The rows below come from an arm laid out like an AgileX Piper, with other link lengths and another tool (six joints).
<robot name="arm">
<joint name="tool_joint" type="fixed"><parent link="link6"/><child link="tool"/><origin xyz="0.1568 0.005 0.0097" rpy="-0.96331 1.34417 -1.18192"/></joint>
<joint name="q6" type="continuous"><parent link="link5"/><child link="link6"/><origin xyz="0.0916 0 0.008"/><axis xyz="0.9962 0 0.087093"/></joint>
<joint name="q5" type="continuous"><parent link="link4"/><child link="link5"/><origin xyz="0 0 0"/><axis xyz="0 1 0"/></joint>
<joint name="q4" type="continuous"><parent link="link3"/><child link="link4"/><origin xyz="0.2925 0 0.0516"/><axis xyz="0.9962 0 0.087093"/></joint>
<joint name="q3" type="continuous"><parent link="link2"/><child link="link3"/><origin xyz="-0.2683 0 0.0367"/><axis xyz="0 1 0"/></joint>
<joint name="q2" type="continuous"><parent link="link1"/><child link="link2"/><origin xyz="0 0 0"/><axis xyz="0 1 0"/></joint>
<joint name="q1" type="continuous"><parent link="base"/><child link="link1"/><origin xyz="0 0 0.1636"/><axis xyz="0 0 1"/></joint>
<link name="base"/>
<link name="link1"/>
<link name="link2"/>
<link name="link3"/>
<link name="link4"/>
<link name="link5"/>
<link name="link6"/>
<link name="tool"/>
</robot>
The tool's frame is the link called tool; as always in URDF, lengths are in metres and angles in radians. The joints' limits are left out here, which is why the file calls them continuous.
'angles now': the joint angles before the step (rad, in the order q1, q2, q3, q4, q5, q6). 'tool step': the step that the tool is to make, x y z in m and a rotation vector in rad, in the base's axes. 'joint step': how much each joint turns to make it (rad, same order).
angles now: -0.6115, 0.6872, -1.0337, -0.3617, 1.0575, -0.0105
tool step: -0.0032, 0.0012, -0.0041, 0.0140, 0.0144, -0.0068
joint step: 0.0002, -0.0002, 0.0002, -0.0001, 0.0213, 0.0002
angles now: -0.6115, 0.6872, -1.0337, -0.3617, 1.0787, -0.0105
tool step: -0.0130, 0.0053, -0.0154, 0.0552, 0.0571, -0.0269
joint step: -0.0002, 0.0002, -0.0001, 0.0001, 0.0837, -0.0002
